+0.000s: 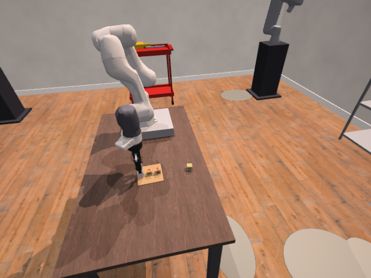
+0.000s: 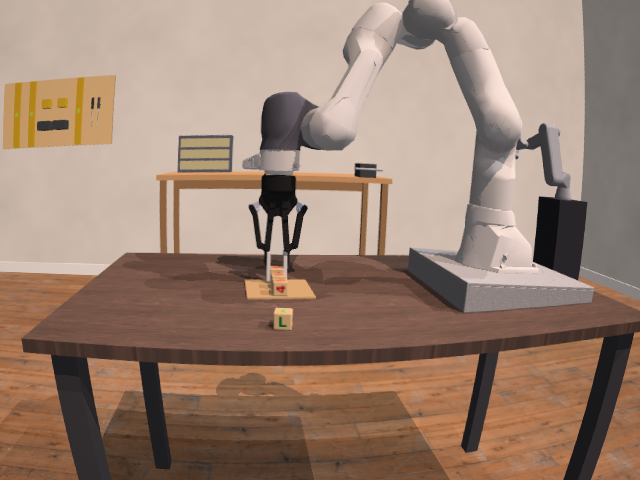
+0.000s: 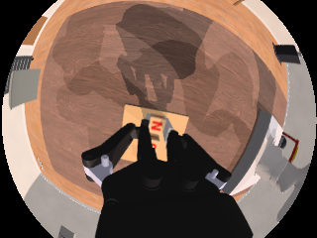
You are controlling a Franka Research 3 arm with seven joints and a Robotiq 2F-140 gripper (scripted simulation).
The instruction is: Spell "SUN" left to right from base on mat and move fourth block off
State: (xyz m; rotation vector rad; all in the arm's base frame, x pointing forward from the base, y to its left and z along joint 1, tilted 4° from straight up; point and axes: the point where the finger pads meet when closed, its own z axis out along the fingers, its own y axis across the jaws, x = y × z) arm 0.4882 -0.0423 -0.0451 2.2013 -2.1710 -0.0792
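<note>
Now: hand 2 cm above the N block. From my hand the other things lie so: mat (5 cm to the left, 4 cm below); then S block (10 cm to the left, 2 cm below); then U block (5 cm to the left, 2 cm below).
</note>
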